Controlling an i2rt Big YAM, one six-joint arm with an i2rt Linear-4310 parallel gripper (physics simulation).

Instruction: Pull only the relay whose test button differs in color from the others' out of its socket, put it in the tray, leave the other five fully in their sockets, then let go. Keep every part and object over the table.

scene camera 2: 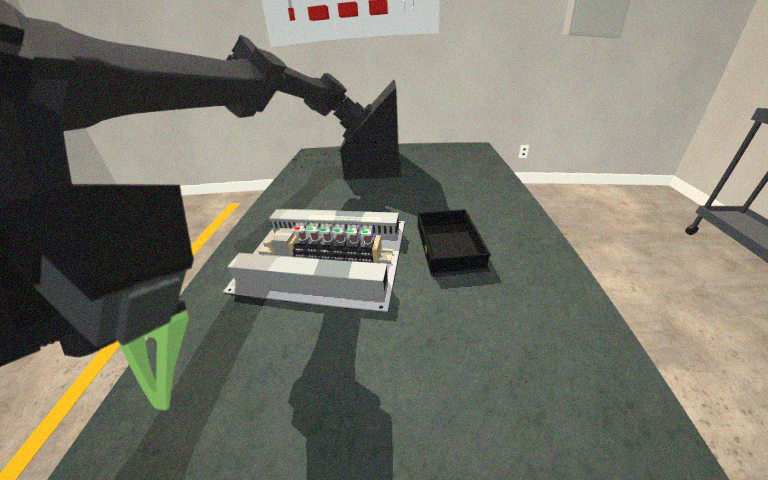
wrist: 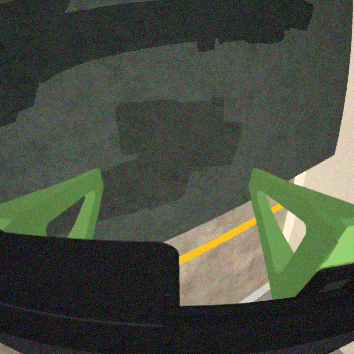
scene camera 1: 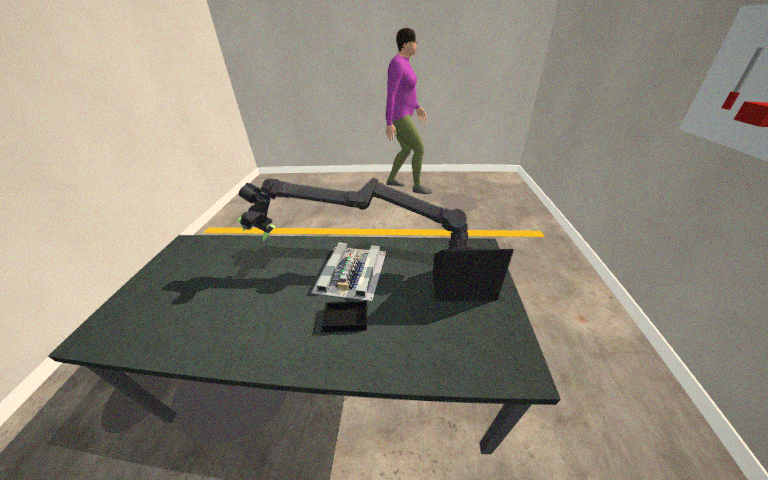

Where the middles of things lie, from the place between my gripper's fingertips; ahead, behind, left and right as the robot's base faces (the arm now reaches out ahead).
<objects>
The panel (scene camera 2: 345,300) lies 430 mm behind my hand, 190 mm below it and 20 mm to the left of it.
</objects>
